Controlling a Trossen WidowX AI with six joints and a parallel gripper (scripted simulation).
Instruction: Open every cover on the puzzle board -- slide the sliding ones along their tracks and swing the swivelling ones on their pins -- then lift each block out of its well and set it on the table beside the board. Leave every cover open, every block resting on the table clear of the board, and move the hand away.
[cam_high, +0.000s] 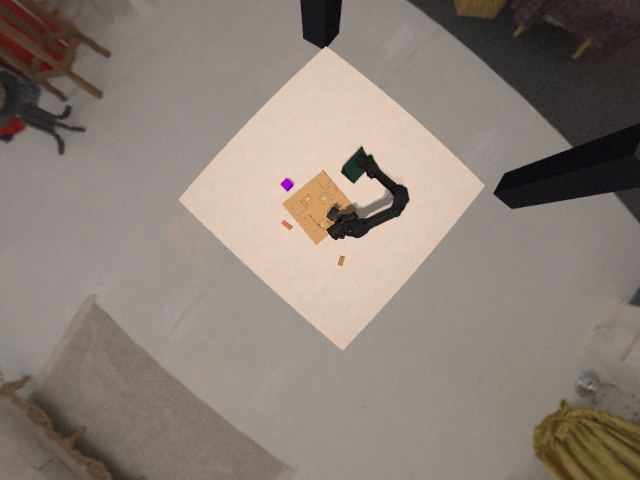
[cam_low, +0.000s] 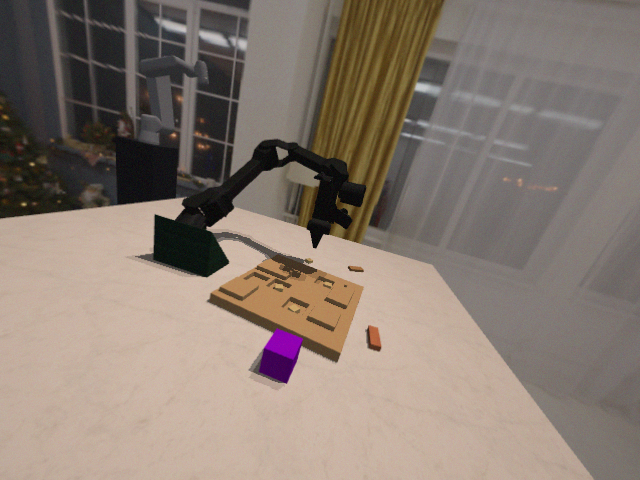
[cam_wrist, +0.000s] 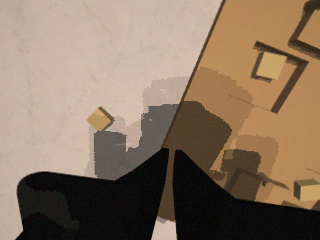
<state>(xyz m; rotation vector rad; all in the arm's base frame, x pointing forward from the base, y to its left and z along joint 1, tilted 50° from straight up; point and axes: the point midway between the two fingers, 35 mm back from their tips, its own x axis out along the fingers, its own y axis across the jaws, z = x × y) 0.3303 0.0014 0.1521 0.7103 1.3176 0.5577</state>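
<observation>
My gripper tip is now 170 mm to the left of the tan puzzle board, 70 mm above it and 20 mm past it. Also, from my gripper tip: purple cube: 370 mm to the right, 60 mm below, 10 mm behind; orange block: 250 mm to the right, 170 mm ahead, 80 mm below.
</observation>
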